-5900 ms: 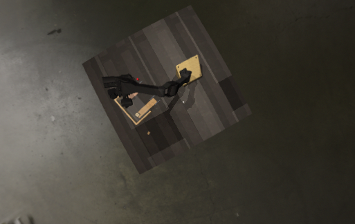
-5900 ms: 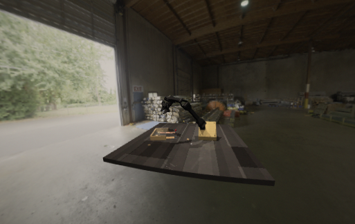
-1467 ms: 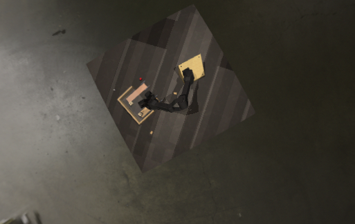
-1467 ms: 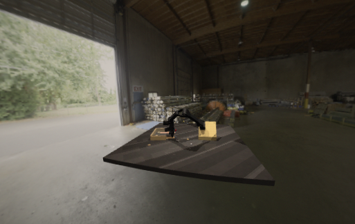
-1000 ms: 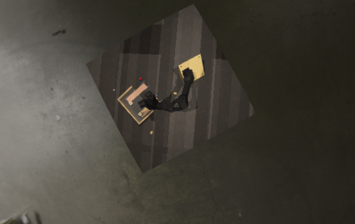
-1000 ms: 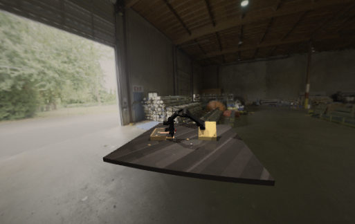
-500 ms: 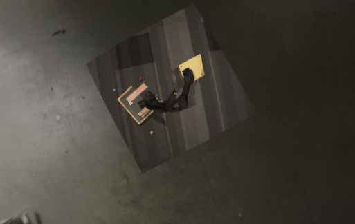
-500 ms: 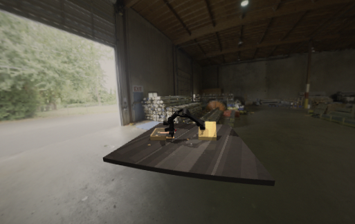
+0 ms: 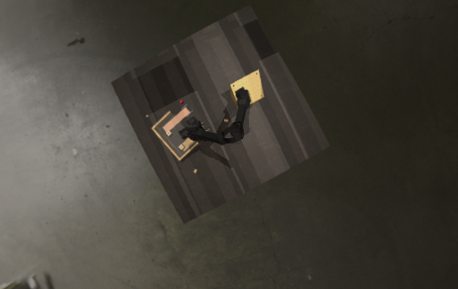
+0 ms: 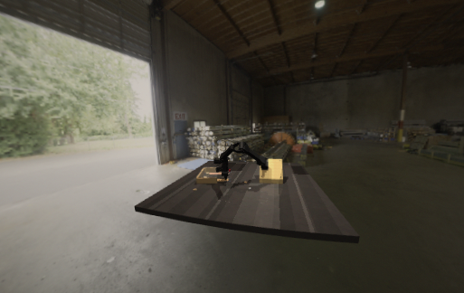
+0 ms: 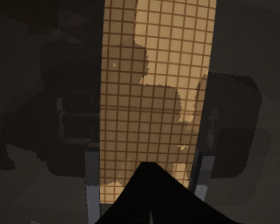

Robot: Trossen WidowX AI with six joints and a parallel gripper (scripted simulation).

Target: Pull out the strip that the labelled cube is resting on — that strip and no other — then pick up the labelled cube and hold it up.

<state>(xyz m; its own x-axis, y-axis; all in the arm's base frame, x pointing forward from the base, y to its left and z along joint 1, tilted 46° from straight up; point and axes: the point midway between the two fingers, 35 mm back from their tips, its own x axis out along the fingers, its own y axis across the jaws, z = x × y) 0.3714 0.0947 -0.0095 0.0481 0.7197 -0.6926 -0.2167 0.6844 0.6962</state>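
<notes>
Right now my gripper tip is 90 mm short of the tan gridded strip and 20 mm to the right of it. Also, from my gripper tip: red dot 20 mm ahead, 270 mm to the right, 10 mm above.
</notes>
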